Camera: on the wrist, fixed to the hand. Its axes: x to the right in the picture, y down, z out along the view.
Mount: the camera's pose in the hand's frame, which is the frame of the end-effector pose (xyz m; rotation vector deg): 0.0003 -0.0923 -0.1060 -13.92 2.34 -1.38
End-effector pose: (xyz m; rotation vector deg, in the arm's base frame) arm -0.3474 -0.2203 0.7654 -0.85 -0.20 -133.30
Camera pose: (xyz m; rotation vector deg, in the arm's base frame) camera -0.4158 -0.1580 0.6596 -5.13 17.23 -133.93
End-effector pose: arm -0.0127 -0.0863 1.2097 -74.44 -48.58 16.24
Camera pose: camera 0.0357 -0.1894 1.2920 -86.76 -50.56 7.84
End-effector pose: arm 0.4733 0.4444 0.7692 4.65 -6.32 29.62
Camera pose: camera 0.5284 0.3757 0.6596 -9.46 -7.52 27.36
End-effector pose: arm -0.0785 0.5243 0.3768 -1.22 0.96 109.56
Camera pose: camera 0.0091 0.5531 0.2707 -12.80 -10.74 107.70
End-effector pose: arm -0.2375 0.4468 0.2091 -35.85 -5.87 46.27
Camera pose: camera -0.1443 0.3475 0.1742 -49.75 -9.87 43.80
